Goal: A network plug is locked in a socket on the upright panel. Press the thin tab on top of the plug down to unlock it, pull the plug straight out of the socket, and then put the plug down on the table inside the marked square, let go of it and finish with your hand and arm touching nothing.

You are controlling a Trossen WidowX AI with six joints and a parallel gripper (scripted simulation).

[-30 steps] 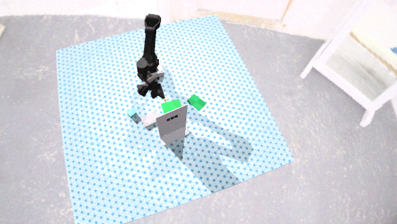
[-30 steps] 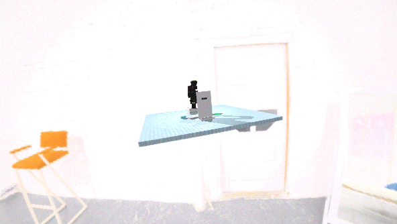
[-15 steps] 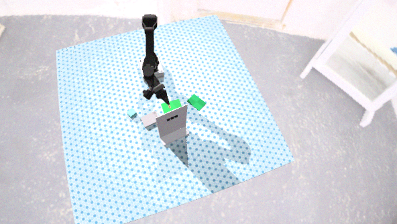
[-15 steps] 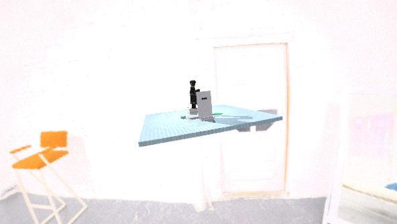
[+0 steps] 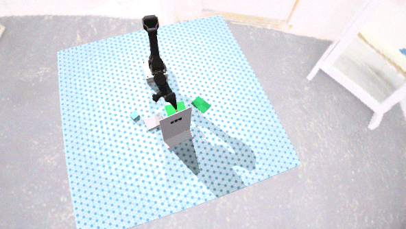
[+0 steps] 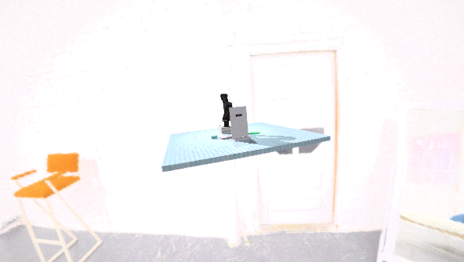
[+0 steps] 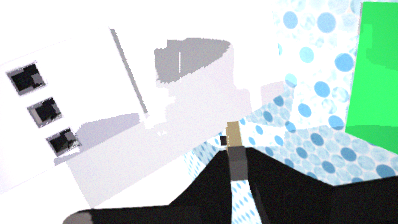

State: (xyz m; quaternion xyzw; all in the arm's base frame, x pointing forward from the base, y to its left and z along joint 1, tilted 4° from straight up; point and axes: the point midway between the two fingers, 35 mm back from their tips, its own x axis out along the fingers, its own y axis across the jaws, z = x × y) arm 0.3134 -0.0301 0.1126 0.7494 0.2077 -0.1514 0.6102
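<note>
Now: the green square 50 mm behind my gripper tip, 20 mm to the left of it and 140 mm below it. Also, from my gripper tip: network plug (10 mm ahead); upright panel (100 mm ahead, 50 mm to the right, 10 mm below); flat white piece (50 mm behind, 130 mm to the right, 130 mm below).
</note>
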